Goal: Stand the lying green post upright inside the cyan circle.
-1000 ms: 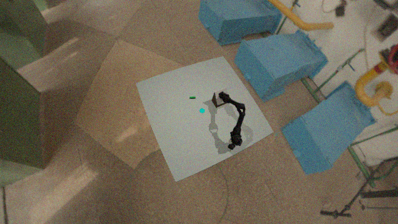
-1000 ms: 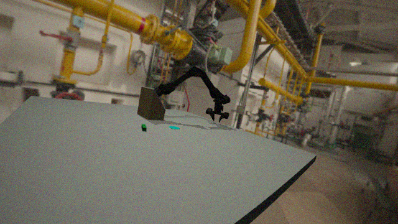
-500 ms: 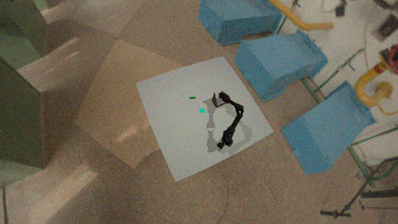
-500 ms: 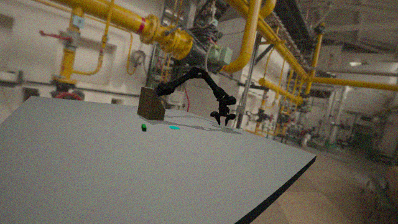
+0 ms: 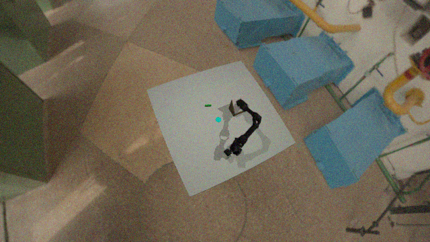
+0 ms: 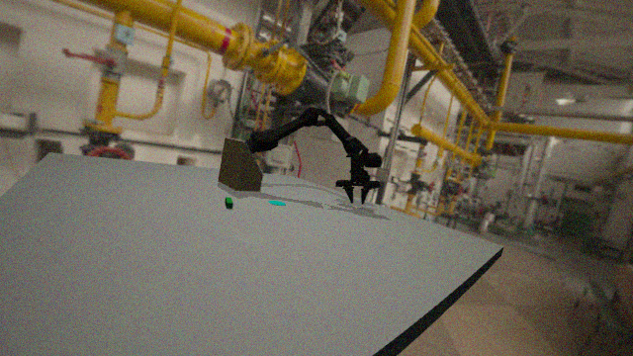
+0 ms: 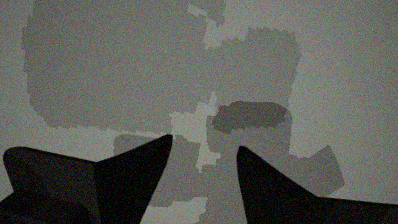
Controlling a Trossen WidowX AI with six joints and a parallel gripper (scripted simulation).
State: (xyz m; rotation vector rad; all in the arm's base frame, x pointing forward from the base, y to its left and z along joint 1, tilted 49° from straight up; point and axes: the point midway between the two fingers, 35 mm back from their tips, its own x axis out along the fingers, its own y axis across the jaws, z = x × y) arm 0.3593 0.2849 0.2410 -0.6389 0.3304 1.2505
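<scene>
Now: gripper tip 57 cm to the left of the green post, 11 cm past it and 1 cm above it. The rest, counted from my gripper tip: cyan circle: 37 cm to the right, 11 cm behind, 2 cm below.
</scene>
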